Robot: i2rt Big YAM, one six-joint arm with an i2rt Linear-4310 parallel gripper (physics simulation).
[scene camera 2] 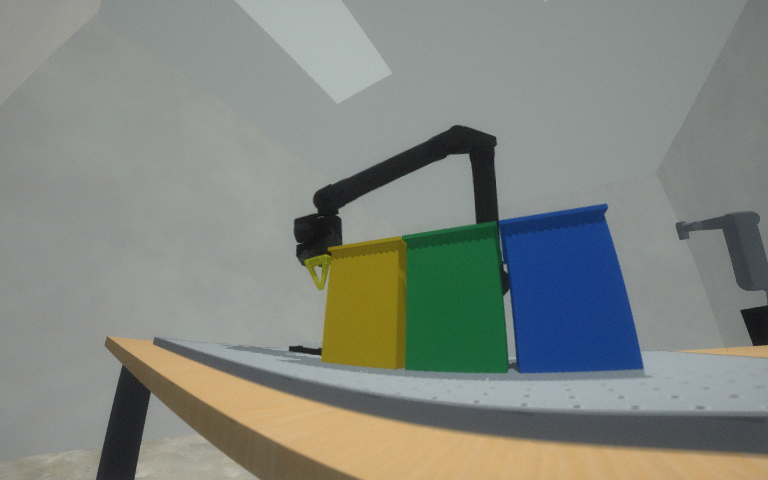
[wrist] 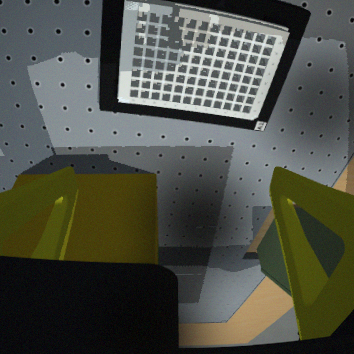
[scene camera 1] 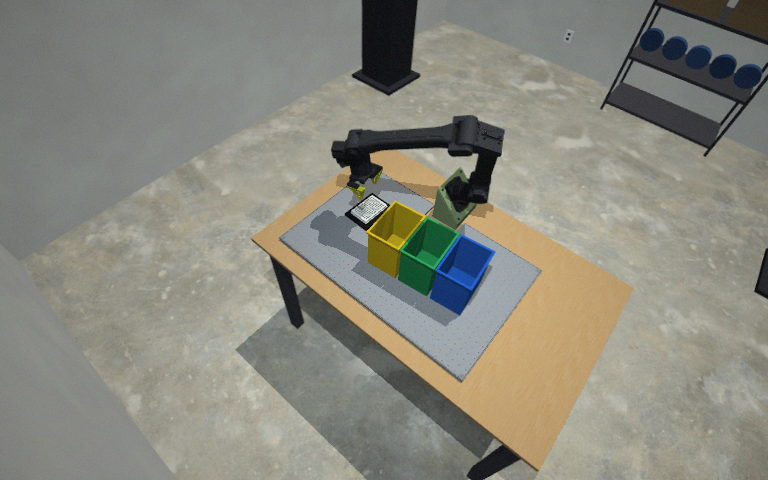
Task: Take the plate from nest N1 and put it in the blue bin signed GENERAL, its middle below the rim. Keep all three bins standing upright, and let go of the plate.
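Places are measured from the arm's base along level axes (x ahead, y left, z up), in millimetres.
Pixels of known places: gripper, fingertip midpoint: (wrist: 173, 177) (scene camera 1: 367, 191); arm's base, link origin: (scene camera 1: 456, 194).
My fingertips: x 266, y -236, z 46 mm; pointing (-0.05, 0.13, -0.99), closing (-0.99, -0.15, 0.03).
For each thing: its top centre in the pictures, then the offset to it from my fingertips. "pt": a spot on its surface instead. Level surfaces: height alone.
- white gridded plate, top centre: (wrist: 199, 65) (scene camera 1: 369, 207) 12 mm right, 23 mm back, 118 mm down
- black nest frame, surface spot: (wrist: 111, 65) (scene camera 1: 359, 221) pt 3 mm left, 48 mm ahead, 133 mm down
- blue bin, top centre: (scene camera 2: 544, 239) (scene camera 1: 466, 260) 465 mm left, 38 mm ahead, 35 mm up
- yellow bin, top centre: (wrist: 66, 349) (scene camera 2: 386, 259) (scene camera 1: 396, 224) 201 mm left, 72 mm ahead, 35 mm up
- green bin, top centre: (scene camera 2: 459, 250) (scene camera 1: 430, 241) 333 mm left, 55 mm ahead, 35 mm up
- table, surface height: 157 mm down
The white gridded plate (scene camera 1: 369, 208) (wrist: 200, 70) lies flat in the black nest frame (scene camera 1: 356, 220) (wrist: 111, 65) on the grey board. My gripper (scene camera 1: 368, 185) (wrist: 173, 177) is open and empty, above board level and beside the plate. In the wrist view the plate lies beyond the fingertips. In scene camera 2's view a yellow finger shows beside the yellow bin's upper part. The blue bin (scene camera 1: 450, 287) (scene camera 2: 572, 288) stands upright, at the far end of the bin row from the plate. Its sign is not visible. Its inside shows no plate.
The yellow bin (scene camera 1: 382, 254) (scene camera 2: 362, 308) (wrist: 120, 215) stands upright next to the nest, near one finger in the wrist view. The green bin (scene camera 1: 415, 271) (scene camera 2: 455, 300) stands upright between yellow and blue. The green arm mount (scene camera 1: 446, 208) (wrist: 274, 255) is behind the bins on the table (scene camera 1: 566, 339).
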